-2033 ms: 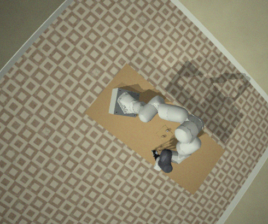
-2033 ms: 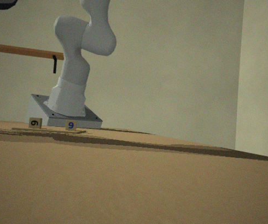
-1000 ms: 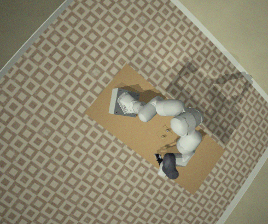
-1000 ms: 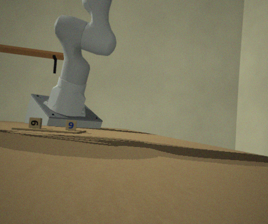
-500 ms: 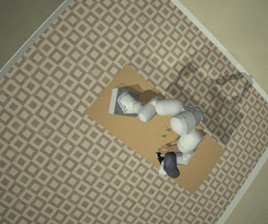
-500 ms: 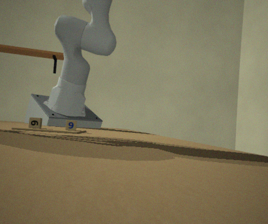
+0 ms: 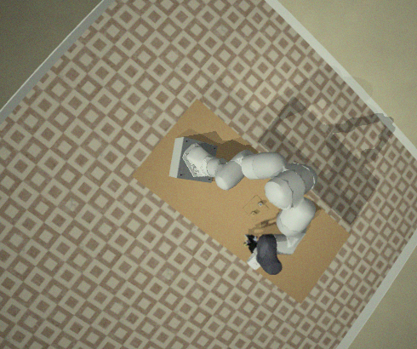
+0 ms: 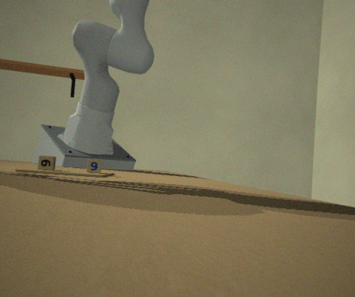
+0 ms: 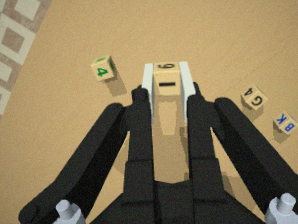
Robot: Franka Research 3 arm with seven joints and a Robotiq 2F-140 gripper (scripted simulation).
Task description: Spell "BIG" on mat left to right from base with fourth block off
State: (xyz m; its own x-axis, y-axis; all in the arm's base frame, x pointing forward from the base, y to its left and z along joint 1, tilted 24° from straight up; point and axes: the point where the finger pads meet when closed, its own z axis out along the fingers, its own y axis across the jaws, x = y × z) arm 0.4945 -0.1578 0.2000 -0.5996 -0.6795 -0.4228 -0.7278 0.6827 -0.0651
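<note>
My gripper is now 6 cm past the thin mat, 19 cm to the right of it and 13 cm above it.
</note>
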